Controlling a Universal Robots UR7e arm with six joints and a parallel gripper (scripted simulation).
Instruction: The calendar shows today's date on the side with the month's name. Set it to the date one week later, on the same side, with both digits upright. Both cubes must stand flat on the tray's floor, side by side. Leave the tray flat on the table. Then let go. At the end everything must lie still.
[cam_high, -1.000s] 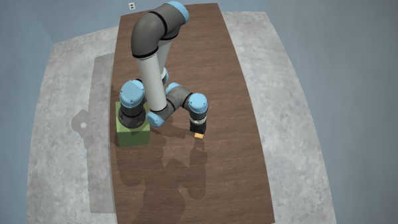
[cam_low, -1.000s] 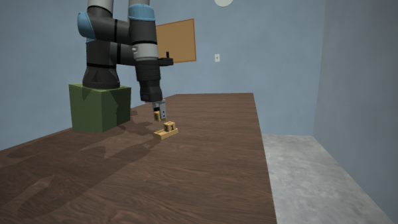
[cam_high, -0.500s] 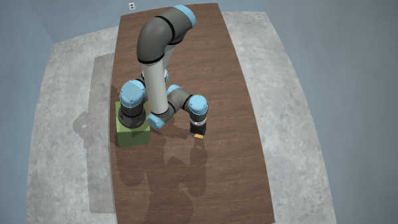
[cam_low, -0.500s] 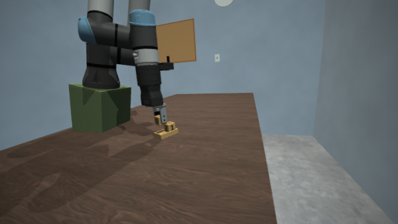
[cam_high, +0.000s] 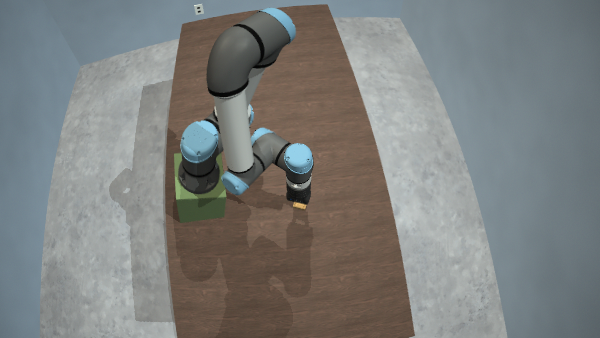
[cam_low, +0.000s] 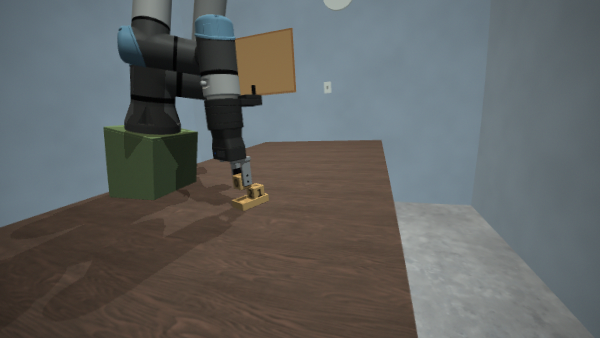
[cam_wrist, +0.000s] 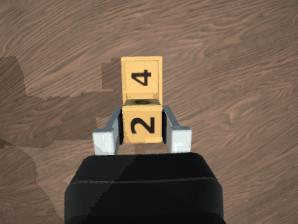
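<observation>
The wooden cube is 10 mm ahead of my hand, 30 mm to the left of it and 50 mm below it. From my hand the other things lie so: wooden calendar tray: 20 mm to the left, 60 mm below.
</observation>
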